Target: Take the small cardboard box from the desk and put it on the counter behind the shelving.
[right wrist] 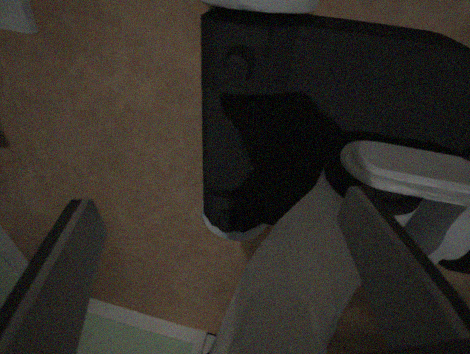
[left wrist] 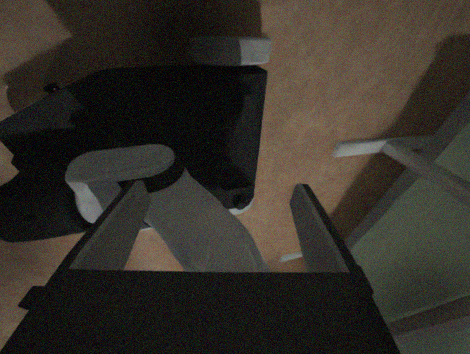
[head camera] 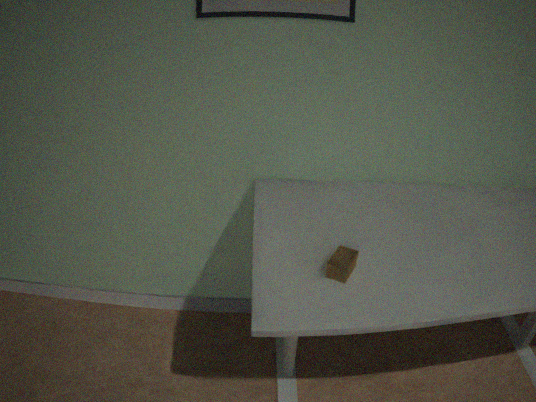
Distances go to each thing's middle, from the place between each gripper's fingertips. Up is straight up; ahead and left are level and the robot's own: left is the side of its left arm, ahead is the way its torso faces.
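Labels:
The small cardboard box [head camera: 341, 264] is far ahead of my left hand, a fair way above it and far to the right of it.
My right gripper is a little to the left of the small cardboard box, a fair way below it and far short of it. By its middle, the box is nearer to my right gripper than to my left hand.

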